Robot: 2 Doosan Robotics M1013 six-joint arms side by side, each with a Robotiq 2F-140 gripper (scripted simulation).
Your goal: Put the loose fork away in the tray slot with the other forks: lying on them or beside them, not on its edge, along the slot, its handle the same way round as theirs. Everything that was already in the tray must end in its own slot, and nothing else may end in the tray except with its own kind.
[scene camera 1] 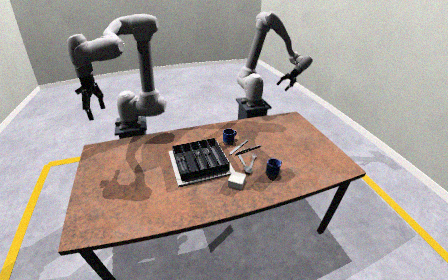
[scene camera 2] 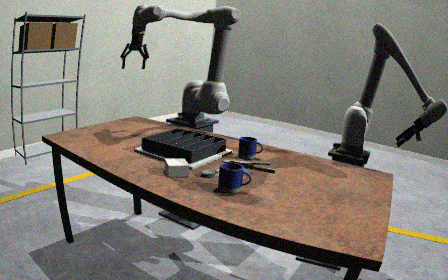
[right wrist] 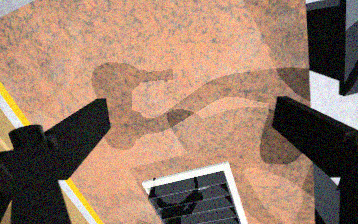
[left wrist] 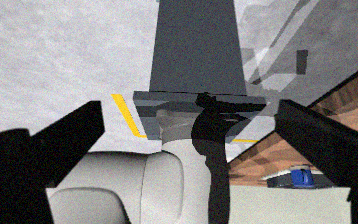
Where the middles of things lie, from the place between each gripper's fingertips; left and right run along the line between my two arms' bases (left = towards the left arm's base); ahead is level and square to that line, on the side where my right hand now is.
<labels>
I see the black tray point(scene camera 2: 201, 146) 540 mm to the left of my right hand, 340 mm below it and 160 mm ahead of it.
I see my left gripper 104 cm to the left of the black tray, 69 cm short of it and 8 cm above it.
</labels>
